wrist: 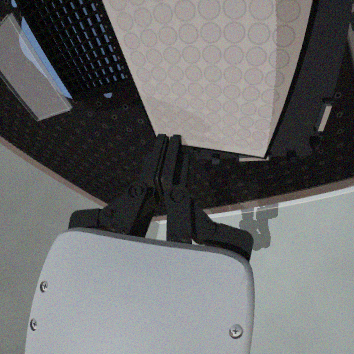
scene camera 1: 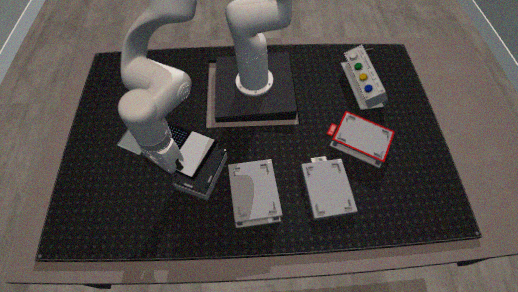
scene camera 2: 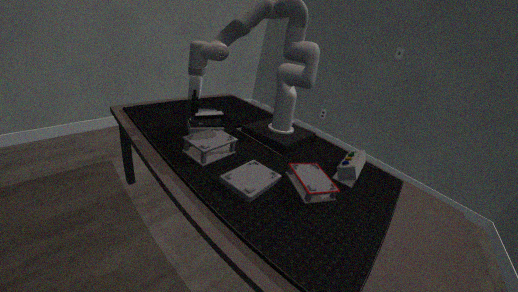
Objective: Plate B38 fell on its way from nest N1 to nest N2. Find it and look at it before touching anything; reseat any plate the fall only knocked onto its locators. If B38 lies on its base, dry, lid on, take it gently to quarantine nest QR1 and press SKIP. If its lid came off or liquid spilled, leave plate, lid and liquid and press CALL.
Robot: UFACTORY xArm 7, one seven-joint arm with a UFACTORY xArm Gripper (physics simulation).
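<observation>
A dark station (wrist: 309, 106) is visible to me, and that same wrist view also shows my gripper (wrist: 171, 147). From the scene camera, too, I can see my gripper (scene camera 1: 171, 168).
</observation>
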